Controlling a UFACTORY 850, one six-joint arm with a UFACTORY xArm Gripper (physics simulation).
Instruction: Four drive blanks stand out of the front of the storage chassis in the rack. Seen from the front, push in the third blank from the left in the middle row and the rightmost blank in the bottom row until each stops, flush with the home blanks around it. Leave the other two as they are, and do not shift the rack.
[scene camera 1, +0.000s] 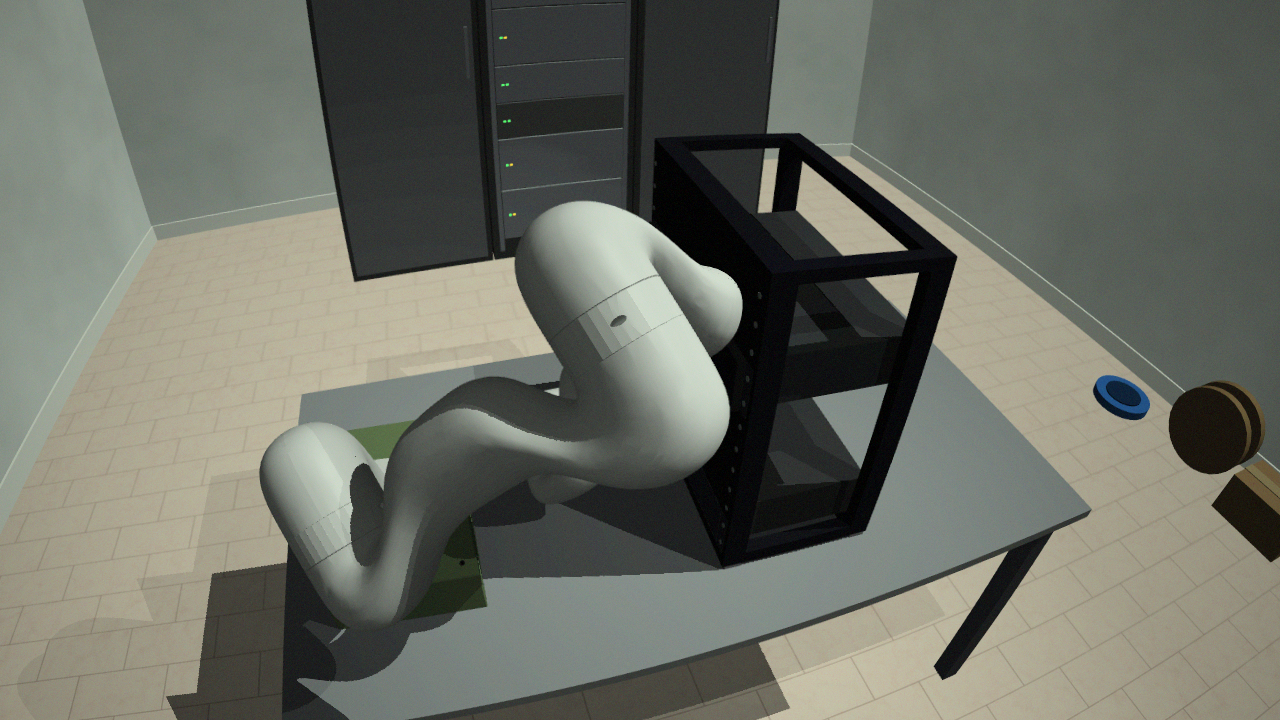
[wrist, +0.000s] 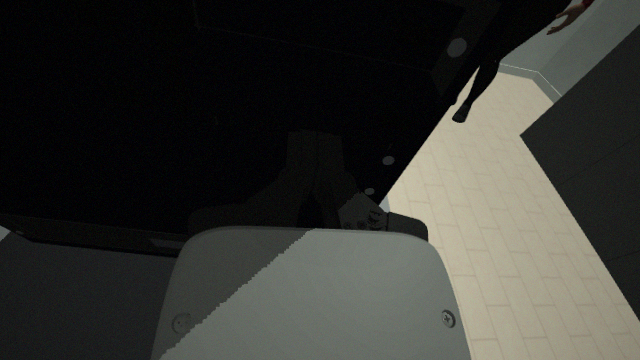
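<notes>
The black rack (scene camera 1: 936, 304) stands on the table, its front facing the arm. In the wrist view the rack front is almost black, with a few pale round screw heads along its post (wrist: 457, 47). The drive blanks cannot be made out there, and the arm hides them in the scene view. My gripper (wrist: 313, 129) is shut and empty, its dark fingertips together in front of the low right part of the rack front. Whether the fingertips touch a blank is too dark to tell. In the scene view the gripper is hidden behind the arm.
The white arm (scene camera 1: 501, 447) rises from a green base plate (scene camera 1: 458, 595) on the grey table (scene camera 1: 626, 626). A dark cabinet (scene camera 1: 402, 134) stands behind. A blue ring (scene camera 1: 1103, 404) and brown round objects (scene camera 1: 1208, 429) show at the right. A person's leg (wrist: 480, 87) shows beyond the rack.
</notes>
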